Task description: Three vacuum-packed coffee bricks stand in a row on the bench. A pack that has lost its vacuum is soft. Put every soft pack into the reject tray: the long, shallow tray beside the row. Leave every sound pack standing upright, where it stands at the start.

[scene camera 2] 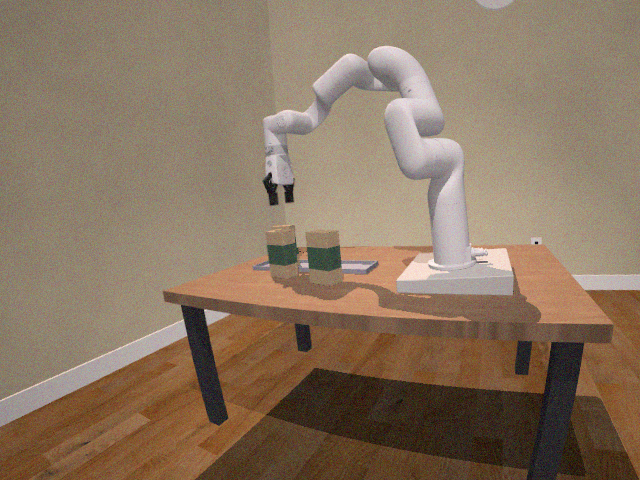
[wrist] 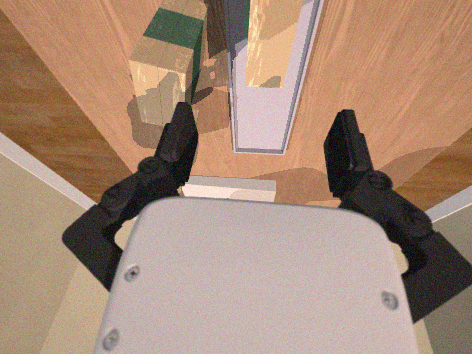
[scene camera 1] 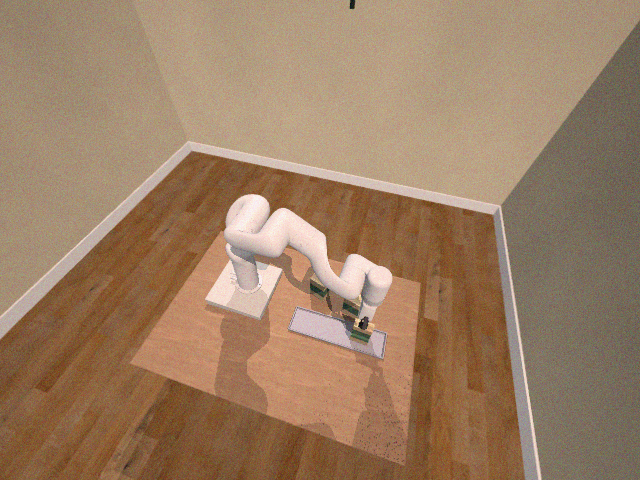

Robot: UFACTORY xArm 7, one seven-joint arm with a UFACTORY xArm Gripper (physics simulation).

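Places are measured from the arm's base along level axes (x ahead, y right, z down), in metres.
Where they show: gripper, fingertip midpoint: (scene camera 2: 282, 203) (wrist: 261, 123) (scene camera 1: 364, 316); arm's base, link origin: (scene camera 2: 452, 263) (scene camera 1: 249, 282).
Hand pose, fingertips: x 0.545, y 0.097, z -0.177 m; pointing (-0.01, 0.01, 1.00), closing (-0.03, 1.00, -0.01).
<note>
Each offset is from my fingertips to the top centre of the thing. Level surfaces: height alone.
One coffee pack @(dx +0.010, dy +0.005, dz +0.074 m) (scene camera 1: 360, 335) (scene camera 2: 287, 227) (wrist: 275, 45) stands upright in the reject tray @(dx -0.088, dy +0.006, dz +0.203 m) (scene camera 1: 315, 324) (scene camera 2: 361, 267) (wrist: 260, 120), near the end far from the arm's base. In scene camera 2 it is mostly hidden behind another pack. A second pack @(dx -0.047, dy -0.103, dz +0.077 m) (scene camera 1: 351, 308) (scene camera 2: 282, 254) stands upright on the bench beside the tray. A third pack @(dx -0.212, dy -0.151, dz +0.077 m) (scene camera 1: 318, 288) (scene camera 2: 324, 257) stands upright closer to the base. In the wrist view, one bench pack @(dx -0.050, dy -0.091, dz +0.077 m) (wrist: 162, 90) shows at the left. My gripper (scene camera 1: 363, 323) (scene camera 2: 281, 199) (wrist: 261, 123) is open and empty, above the pack in the tray.
The arm's white base (scene camera 1: 255, 302) (scene camera 2: 454, 281) (wrist: 230, 191) stands on the wooden bench @(dz +0.217 m) (scene camera 1: 196, 346) (scene camera 2: 361, 310). The arm reaches over the bench beside the row and partly covers the second pack in scene camera 1.
</note>
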